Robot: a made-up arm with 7 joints.
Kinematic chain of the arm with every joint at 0, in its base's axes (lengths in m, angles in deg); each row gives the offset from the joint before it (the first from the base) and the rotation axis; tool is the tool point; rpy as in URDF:
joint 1: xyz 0 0 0.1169 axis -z
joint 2: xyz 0 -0.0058 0.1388 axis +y
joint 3: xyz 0 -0.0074 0.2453 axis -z
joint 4: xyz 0 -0.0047 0.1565 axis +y
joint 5: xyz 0 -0.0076 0.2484 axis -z
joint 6: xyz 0 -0.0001 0.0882 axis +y
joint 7: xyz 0 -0.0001 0.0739 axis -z
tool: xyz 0 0 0 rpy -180 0 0
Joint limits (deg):
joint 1: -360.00..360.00
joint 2: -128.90..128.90
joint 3: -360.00..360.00
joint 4: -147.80..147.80
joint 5: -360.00..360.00
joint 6: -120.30..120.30
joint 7: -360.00..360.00
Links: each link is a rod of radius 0.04 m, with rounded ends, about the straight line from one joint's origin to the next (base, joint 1, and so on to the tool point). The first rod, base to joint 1, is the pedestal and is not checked.
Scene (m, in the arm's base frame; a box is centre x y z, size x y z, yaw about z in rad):
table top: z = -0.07
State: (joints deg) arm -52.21 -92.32 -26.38 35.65 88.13 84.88 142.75
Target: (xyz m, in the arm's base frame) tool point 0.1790 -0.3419 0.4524
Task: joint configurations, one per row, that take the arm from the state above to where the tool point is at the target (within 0.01 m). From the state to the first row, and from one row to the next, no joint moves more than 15 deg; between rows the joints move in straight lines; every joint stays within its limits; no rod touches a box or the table.
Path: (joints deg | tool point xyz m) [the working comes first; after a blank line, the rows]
Joints at the target: -94.19 -106.33 10.89 107.40 74.60 94.68 142.75
Straight joint move there: clear.

1: -60.61 -95.12 -18.93 50.00 85.42 86.84 142.75 | -0.3060 -0.5608 0.4778
2: -69.00 -97.92 -11.47 64.35 82.72 88.80 142.75 | -0.1741 -0.5532 0.4979
3: -77.40 -100.73 -4.02 78.70 80.01 90.76 142.75 | -0.0382 -0.5140 0.5018
4: -85.79 -103.53 3.44 93.05 77.30 92.72 142.75 | 0.0851 -0.4416 0.4866
5: -94.19 -106.33 10.89 107.40 74.60 94.68 142.75 | 0.1790 -0.3419 0.4524

